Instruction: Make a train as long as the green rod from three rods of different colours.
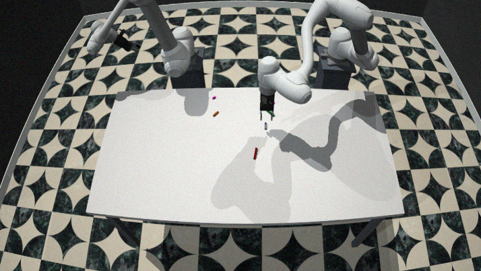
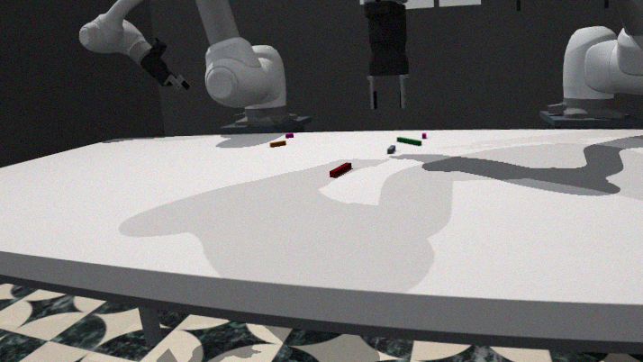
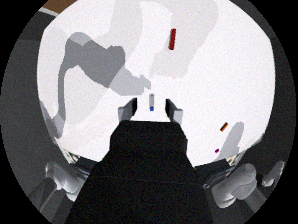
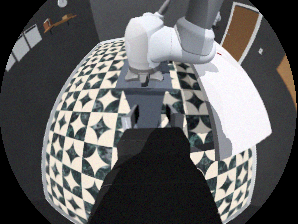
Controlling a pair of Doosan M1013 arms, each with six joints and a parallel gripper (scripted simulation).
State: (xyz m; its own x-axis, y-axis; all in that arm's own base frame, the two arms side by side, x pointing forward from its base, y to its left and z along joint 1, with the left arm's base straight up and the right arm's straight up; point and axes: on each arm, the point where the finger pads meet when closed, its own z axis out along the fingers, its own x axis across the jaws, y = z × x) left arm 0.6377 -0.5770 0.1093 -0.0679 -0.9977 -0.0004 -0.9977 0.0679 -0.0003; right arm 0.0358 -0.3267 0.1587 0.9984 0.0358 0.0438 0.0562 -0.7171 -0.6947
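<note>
My left gripper is now 10 cm above the grey rod and 1 cm past it. Also, from my left hand: green rod (12 cm behind, 10 cm below, 3 cm to the left); then red rod (16 cm ahead, 10 cm below, 6 cm to the right); then blue rod (10 cm below, 4 cm behind).
</note>
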